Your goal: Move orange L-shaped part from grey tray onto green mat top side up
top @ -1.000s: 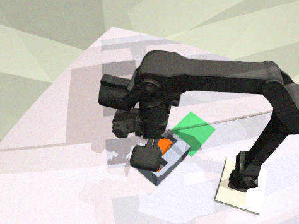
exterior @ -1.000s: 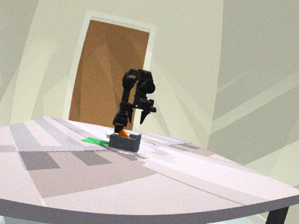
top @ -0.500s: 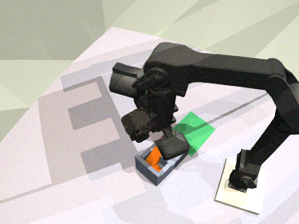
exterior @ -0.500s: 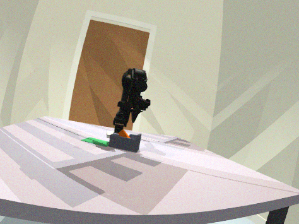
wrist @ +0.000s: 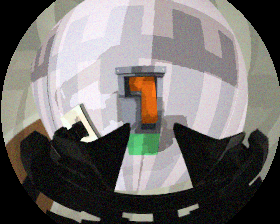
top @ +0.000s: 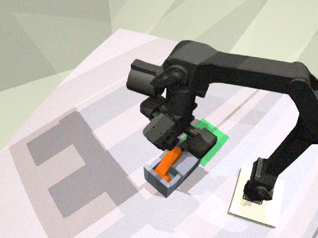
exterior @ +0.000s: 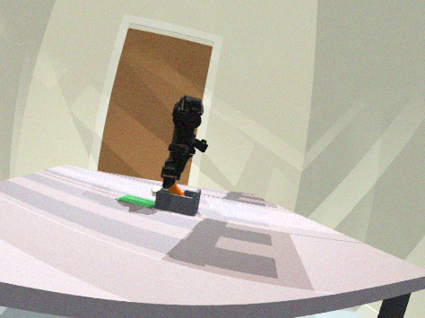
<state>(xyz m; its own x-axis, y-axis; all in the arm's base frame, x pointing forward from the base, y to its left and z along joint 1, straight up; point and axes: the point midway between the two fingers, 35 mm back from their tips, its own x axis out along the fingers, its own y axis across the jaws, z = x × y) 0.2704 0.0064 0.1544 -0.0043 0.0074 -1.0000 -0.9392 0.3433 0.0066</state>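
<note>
My gripper tip is 40 mm to the right of the orange L-shaped part and 100 mm above it. Round my gripper tip: green mat: 60 mm behind, 130 mm to the right, 160 mm below.
</note>
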